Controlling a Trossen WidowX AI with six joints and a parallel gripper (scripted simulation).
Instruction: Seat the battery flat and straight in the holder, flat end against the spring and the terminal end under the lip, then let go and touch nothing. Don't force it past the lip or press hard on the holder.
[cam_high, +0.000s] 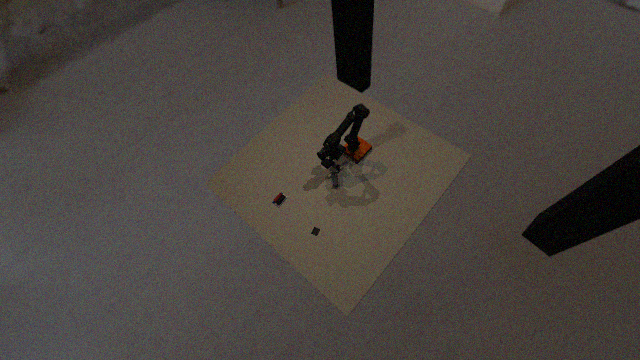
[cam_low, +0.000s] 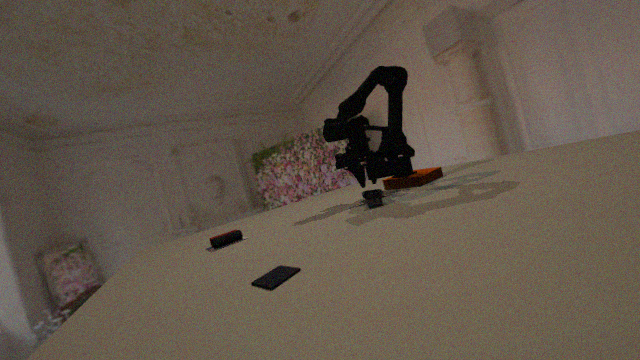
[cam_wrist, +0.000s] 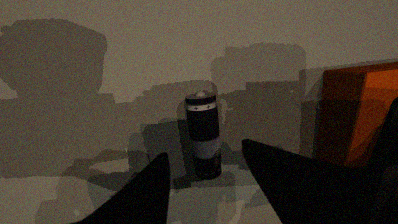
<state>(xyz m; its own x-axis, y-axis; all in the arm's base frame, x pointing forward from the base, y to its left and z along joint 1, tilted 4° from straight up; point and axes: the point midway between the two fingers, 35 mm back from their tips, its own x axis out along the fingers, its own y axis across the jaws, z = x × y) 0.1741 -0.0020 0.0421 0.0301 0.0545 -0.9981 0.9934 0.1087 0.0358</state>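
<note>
Now: gripper tip 30 mm above the battery. The rest, counted from my gripper tip: flat black square: 400 mm ahead, 260 mm to the left, 40 mm below.
</note>
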